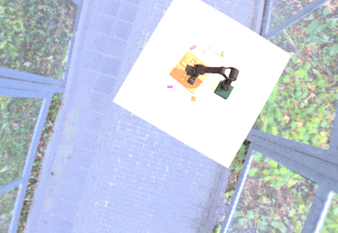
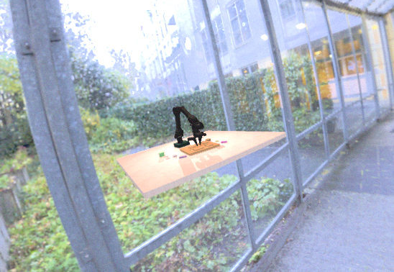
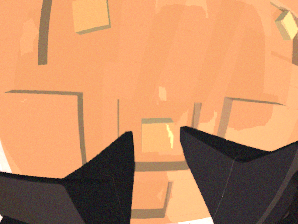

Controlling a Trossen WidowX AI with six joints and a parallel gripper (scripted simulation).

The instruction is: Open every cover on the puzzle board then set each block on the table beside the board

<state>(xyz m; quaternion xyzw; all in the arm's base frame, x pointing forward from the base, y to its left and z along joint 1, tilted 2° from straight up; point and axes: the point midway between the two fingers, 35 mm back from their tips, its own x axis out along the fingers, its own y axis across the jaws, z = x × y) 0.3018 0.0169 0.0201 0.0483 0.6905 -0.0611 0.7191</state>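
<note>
Right now my gripper tip is 5 cm short of the puzzle board and 2 cm to the left of it. From my gripper tip the other things lie so: lilac block: 11 cm ahead, 26 cm to the right, 1 cm below; green block: 18 cm behind, 32 cm to the right; pink block: 17 cm ahead, 18 cm to the left, 2 cm below.
</note>
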